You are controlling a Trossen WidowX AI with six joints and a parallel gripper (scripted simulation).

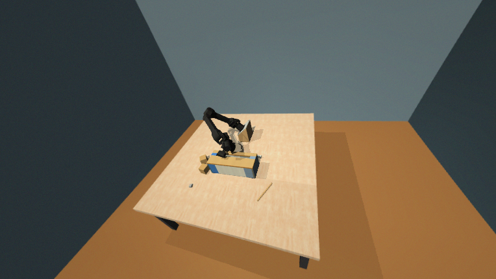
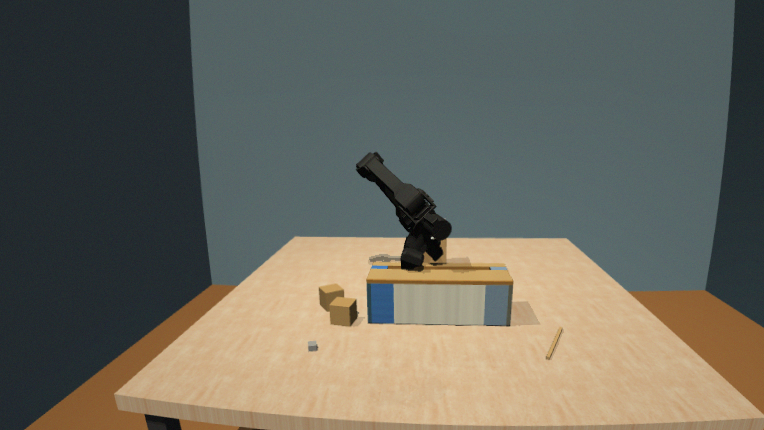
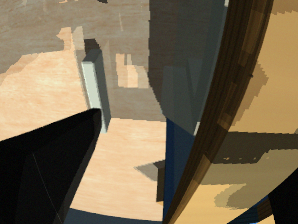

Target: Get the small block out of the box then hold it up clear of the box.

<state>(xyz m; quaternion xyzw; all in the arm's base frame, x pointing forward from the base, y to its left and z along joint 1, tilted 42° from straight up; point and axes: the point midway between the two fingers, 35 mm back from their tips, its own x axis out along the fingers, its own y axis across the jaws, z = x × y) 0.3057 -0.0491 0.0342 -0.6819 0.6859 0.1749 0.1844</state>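
Right now the purple-blue block is 6 cm ahead of my gripper tip and 2 cm to the right of it. The rest, counted from my gripper tip: box (3 cm ahead, 10 cm to the left, 3 cm below); then thin wooden stick (24 cm ahead, 38 cm to the left, 8 cm below); then tiny grey cube (29 cm ahead, 21 cm to the right, 8 cm below).
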